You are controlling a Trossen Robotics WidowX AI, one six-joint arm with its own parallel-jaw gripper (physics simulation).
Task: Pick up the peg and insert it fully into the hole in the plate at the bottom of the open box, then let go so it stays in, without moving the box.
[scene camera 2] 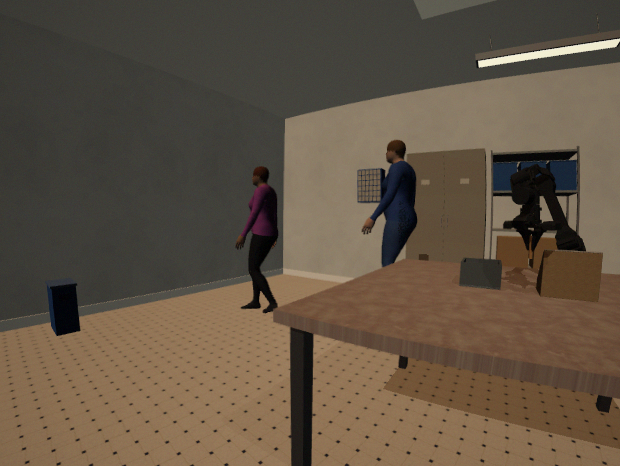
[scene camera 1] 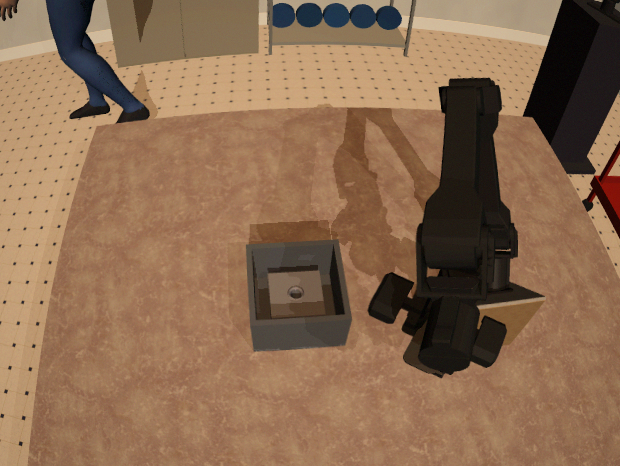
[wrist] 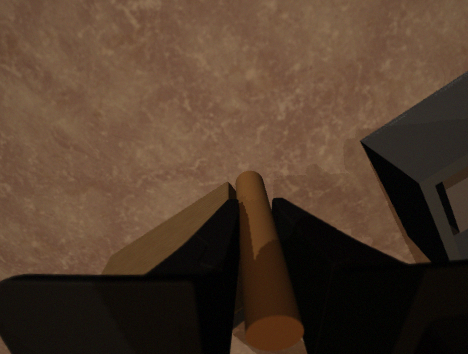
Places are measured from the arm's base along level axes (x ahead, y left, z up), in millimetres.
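Where they show: gripper, fingertip midpoint: [scene camera 2: 530,250] [wrist: 254,209]; arm's base, origin of the base link: [scene camera 2: 574,267] [scene camera 1: 491,289].
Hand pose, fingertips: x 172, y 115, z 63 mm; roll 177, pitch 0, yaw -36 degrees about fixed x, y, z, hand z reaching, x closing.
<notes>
Each offset is from my fingertips to the top centre of the thing. "spot": to the spot under its first point. Level surfaces: height alone.
The orange-brown peg @[dx -1, dy -2, dz +52 mm] [scene camera 2: 530,254] [wrist: 260,250] is upright between the two black fingers of my gripper [scene camera 2: 531,244] [wrist: 254,209]. My gripper is shut on it and holds it above the table, to the right of the open box in scene camera 1. The fingertips and peg are hidden under the wrist there. The grey open box @[dx +165, dy -177, dz -69 mm] [scene camera 1: 300,334] [scene camera 2: 480,274] [wrist: 420,135] stands upright on the table. Its light plate @[dx +165, dy -177, dz -106 mm] [scene camera 1: 310,281] lies at the bottom, with the round hole @[spot: dx +165, dy -185, dz -119 mm] [scene camera 1: 295,292] near the plate's middle. In the wrist view, part of the box shows at the right.
A wooden block [scene camera 1: 518,313] [scene camera 2: 570,276] [wrist: 165,237] stands beside the arm, right of the box, and is partly hidden behind a finger in the wrist view. The brown table @[dz -167 mm] [scene camera 1: 150,390] [scene camera 2: 400,310] carries the box. A person in blue [scene camera 2: 398,210] stands beyond the table.
</notes>
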